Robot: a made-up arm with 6 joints. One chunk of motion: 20 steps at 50 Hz.
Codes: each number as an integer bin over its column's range. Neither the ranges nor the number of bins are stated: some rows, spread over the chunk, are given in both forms.
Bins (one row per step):
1: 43 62 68 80 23 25
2: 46 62 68 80 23 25
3: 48 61 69 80 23 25
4: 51 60 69 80 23 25
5: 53 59 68 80 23 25
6: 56 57 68 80 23 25
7: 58 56 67 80 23 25
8: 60 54 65 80 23 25
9: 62 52 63 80 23 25
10: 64 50 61 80 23 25
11: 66 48 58 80 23 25
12: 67 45 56 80 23 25
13: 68 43 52 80 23 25
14: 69 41 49 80 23 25
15: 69 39 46 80 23 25
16: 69 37 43 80 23 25
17: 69 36 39 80 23 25
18: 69 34 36 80 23 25
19: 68 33 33 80 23 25
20: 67 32 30 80 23 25
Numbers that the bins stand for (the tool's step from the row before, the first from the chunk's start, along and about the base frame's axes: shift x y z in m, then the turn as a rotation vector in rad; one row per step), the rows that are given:
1: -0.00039 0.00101 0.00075 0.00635 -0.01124 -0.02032
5: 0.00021 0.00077 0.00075 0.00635 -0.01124 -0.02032
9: 0.00076 0.00020 0.00055 0.00635 -0.01124 -0.02032
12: 0.00106 -0.00036 0.00026 0.00635 -0.01124 -0.02032
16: 0.00118 -0.00101 -0.00026 0.00635 -0.01124 -0.02032
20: 0.00106 -0.00141 -0.00079 0.00635 -0.01124 -0.02032
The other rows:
2: -0.00021 0.00101 0.00075 0.00635 -0.01124 -0.02032
3: -0.00009 0.00093 0.00079 0.00635 -0.01124 -0.02032
4: 0.00009 0.00085 0.00079 0.00635 -0.01124 -0.02032
6: 0.00039 0.00061 0.00075 0.00635 -0.01124 -0.02032
7: 0.00052 0.00053 0.00071 0.00635 -0.01124 -0.02032
8: 0.00064 0.00036 0.00063 0.00635 -0.01124 -0.02032
10: 0.00088 0.00004 0.00046 0.00635 -0.01124 -0.02032
11: 0.00100 -0.00012 0.00034 0.00635 -0.01124 -0.02032
13: 0.00112 -0.00053 0.00010 0.00635 -0.01124 -0.02032
14: 0.00118 -0.00069 -0.00002 0.00635 -0.01124 -0.02032
15: 0.00118 -0.00085 -0.00014 0.00635 -0.01124 -0.02032
17: 0.00118 -0.00109 -0.00042 0.00635 -0.01124 -0.02032
18: 0.00118 -0.00125 -0.00055 0.00635 -0.01124 -0.02032
19: 0.00112 -0.00133 -0.00067 0.00635 -0.01124 -0.02032

